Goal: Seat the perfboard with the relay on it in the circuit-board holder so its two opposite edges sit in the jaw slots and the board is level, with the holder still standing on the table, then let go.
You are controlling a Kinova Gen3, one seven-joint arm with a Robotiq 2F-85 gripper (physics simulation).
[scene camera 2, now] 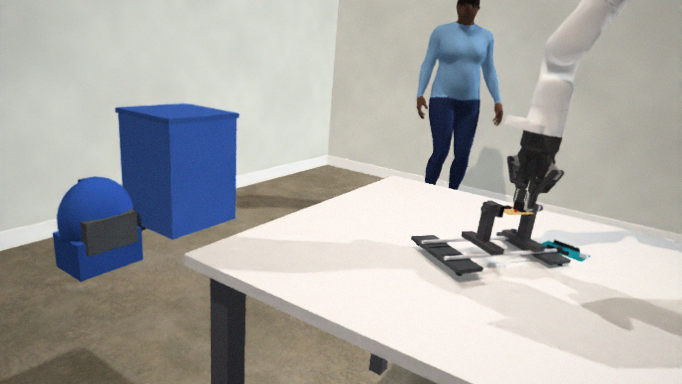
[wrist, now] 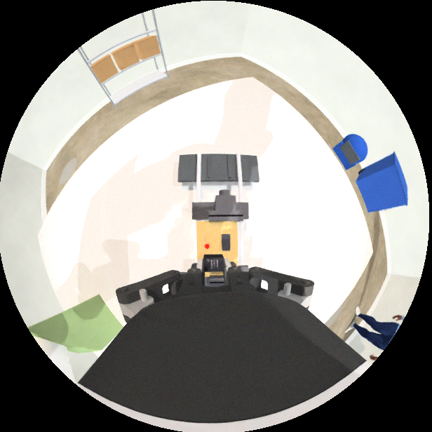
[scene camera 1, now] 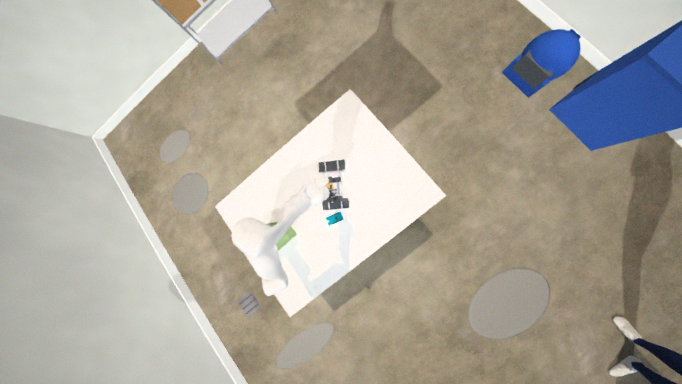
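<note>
The yellow-orange perfboard lies about level between the two raised jaws of the black circuit-board holder. The holder stands on the white table. In the wrist view the board's far edge meets the far jaw; whether it is inside the slot is too small to tell. The near jaw and near edge are mostly hidden by my gripper. My gripper points down over the board, shut on the black relay, which stands on the board.
A teal board lies on the table close to the holder's near foot. A green sheet lies near the arm's base. A person stands beyond the table.
</note>
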